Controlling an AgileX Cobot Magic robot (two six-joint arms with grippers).
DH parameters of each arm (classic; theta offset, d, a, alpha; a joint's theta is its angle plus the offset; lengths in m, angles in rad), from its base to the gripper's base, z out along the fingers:
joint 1: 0 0.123 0 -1.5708
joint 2: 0.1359 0 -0.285 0
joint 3: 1.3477 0 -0.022 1.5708
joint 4: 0 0.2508 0 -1.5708
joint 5: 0 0 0.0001 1.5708
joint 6: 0 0.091 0 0
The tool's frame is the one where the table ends.
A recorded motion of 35 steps. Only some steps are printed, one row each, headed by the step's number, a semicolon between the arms.
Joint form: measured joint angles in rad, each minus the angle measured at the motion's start. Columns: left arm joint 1, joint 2, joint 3, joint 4, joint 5, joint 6; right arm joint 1, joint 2, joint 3, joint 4, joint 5, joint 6.
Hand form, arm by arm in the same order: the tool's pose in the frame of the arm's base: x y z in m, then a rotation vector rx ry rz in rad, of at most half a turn. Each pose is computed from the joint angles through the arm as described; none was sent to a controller.
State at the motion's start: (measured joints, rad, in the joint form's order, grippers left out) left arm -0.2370 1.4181 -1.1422 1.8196 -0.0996 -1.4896; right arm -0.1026 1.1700 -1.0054 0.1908 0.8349 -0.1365
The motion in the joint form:
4: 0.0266 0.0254 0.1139 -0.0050 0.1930 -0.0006; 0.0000 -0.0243 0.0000 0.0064 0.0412 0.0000
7: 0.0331 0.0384 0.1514 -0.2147 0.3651 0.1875; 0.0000 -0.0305 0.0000 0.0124 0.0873 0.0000
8: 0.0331 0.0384 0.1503 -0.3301 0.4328 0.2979; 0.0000 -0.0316 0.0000 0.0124 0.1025 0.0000
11: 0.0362 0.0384 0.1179 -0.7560 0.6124 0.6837; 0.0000 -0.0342 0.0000 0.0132 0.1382 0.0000
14: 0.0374 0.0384 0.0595 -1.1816 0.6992 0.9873; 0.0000 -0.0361 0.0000 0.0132 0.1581 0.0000
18: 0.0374 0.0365 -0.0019 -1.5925 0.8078 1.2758; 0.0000 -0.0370 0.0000 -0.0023 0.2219 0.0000
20: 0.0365 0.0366 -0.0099 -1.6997 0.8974 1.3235; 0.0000 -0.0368 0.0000 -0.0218 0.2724 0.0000
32: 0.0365 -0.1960 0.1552 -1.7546 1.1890 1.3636; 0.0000 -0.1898 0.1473 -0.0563 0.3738 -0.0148
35: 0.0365 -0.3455 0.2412 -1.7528 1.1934 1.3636; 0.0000 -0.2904 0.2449 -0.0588 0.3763 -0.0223
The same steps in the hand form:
4: 0.3278 -0.0615 0.3208 0.4367 1.8267 0.1641; 0.2250 -0.0094 0.3332 0.0524 2.4804 0.1406
7: 0.3272 -0.0432 0.3040 0.3144 1.9144 0.3238; 0.2204 -0.0080 0.3323 0.0489 2.5183 0.1576
8: 0.3257 -0.0370 0.3020 0.2724 1.9540 0.3859; 0.2191 -0.0077 0.3318 0.0469 2.5320 0.1610
11: 0.3183 -0.0249 0.2966 0.1773 2.1472 0.4801; 0.2159 -0.0069 0.3306 0.0425 2.5641 0.1700
14: 0.3131 -0.0321 0.2973 0.1210 2.3219 0.3273; 0.2140 -0.0065 0.3301 0.0397 2.5817 0.1744
18: 0.3061 -0.0483 0.3023 0.1359 2.4735 0.0809; 0.2086 -0.0065 0.3273 0.0255 2.6458 0.1695
20: 0.2990 -0.0528 0.2990 0.1205 2.5718 0.0048; 0.2044 -0.0073 0.3251 0.0126 2.6988 0.1557
32: 0.2175 -0.0388 0.3005 0.1329 2.7994 0.0100; 0.1558 -0.0046 0.3068 -0.0305 2.7978 0.1272
35: 0.1828 -0.0317 0.3063 0.1281 2.7409 -0.0001; 0.1308 -0.0022 0.2937 -0.0422 2.7974 0.1220

